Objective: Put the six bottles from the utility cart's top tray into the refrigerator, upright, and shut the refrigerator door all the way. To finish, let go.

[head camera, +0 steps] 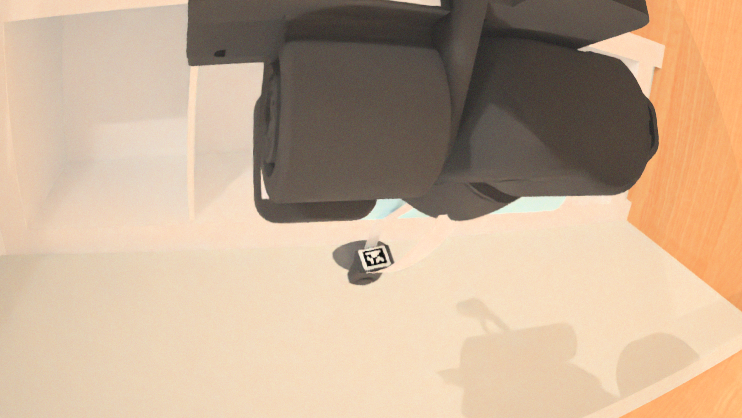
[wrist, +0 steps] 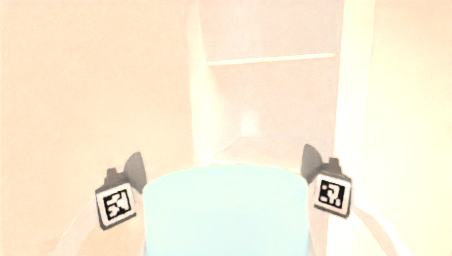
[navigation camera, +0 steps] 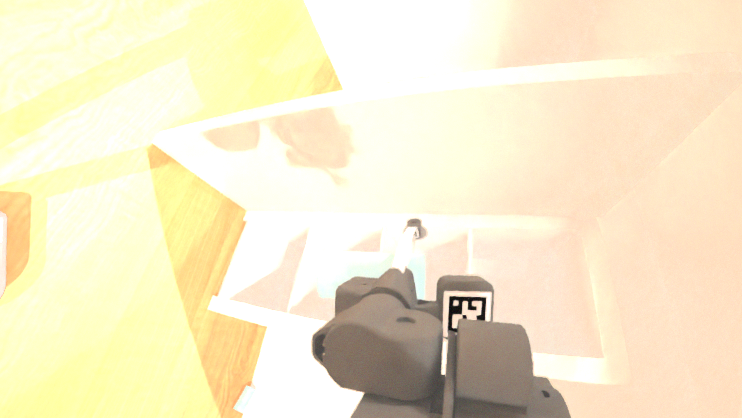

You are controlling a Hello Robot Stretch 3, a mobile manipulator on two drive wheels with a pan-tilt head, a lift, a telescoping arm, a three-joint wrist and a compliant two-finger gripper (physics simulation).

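Places are measured from the robot's base along level axes (x left, y down, z back), in millimetres.
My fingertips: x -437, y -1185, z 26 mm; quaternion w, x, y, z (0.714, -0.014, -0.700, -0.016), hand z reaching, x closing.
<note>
Ahead of a thing's pixels: the offset from my fingertips to its middle. Level surfaces: height alone.
My gripper (wrist: 223,165) is shut on a light-blue bottle @[dx +90, dy +46, dz -2 mm] (wrist: 225,215) (head camera: 534,206) (navigation camera: 353,267), with a fingertip at each side of it in the wrist view. In the head view and navigation camera view my wrist hides much of the bottle, and one fingertip shows. The bottle is at the open front of the refrigerator (head camera: 191,145) (navigation camera: 612,306) (wrist: 272,59), its long axis across the shelf boards. Its base and any contact with a shelf are hidden. The refrigerator door (head camera: 207,321) (navigation camera: 493,150) (wrist: 415,125) stands wide open. The utility cart does not show.
My dark wrist (head camera: 358,124) (navigation camera: 384,342) covers part of the refrigerator front, close to the door's inner face. Shelf boards divide the inside. Wooden floor @[dy +1185 mm] (head camera: 690,129) (navigation camera: 192,228) lies beyond the refrigerator's end. A small pale-blue piece @[dx -668, dy +1150, dz +1110 mm] (navigation camera: 244,398) shows at the lower left of the navigation camera view.
</note>
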